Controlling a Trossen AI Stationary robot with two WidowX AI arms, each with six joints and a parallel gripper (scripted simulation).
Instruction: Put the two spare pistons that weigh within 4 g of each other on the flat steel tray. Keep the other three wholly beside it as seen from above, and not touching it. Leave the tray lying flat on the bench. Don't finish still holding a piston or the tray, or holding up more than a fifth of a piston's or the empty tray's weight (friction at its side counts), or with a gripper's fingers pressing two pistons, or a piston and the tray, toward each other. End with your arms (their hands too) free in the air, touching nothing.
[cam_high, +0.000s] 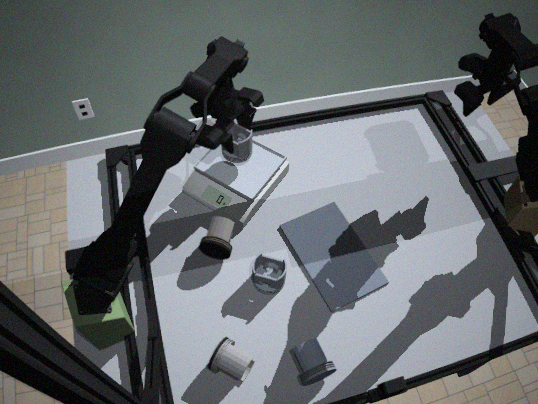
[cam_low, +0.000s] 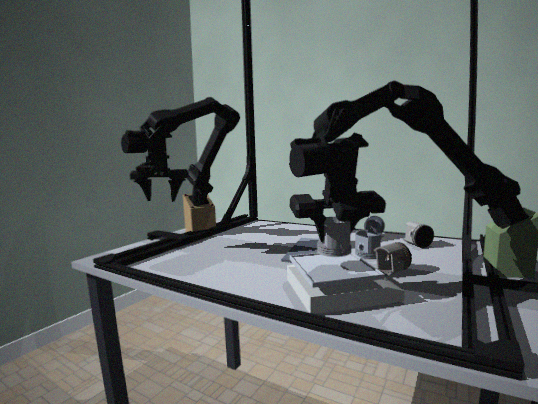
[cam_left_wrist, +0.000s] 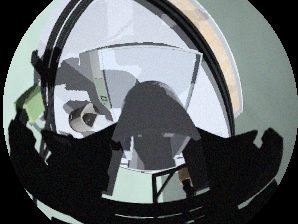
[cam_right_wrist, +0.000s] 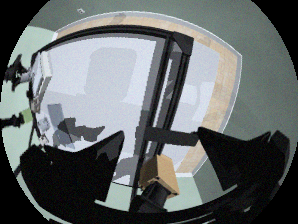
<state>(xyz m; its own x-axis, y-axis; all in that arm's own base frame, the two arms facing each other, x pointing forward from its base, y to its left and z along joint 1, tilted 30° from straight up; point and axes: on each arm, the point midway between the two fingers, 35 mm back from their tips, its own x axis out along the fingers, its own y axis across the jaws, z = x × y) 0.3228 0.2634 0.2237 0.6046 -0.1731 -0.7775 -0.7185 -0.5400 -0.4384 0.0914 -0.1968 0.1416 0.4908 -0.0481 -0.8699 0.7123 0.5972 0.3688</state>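
Right now my left hand is 1 cm past the white scale, 1 cm to the left of it and 10 cm above it. The rest, counted from my left hand: flat steel tray: 28 cm behind, 16 cm to the right, 15 cm below.
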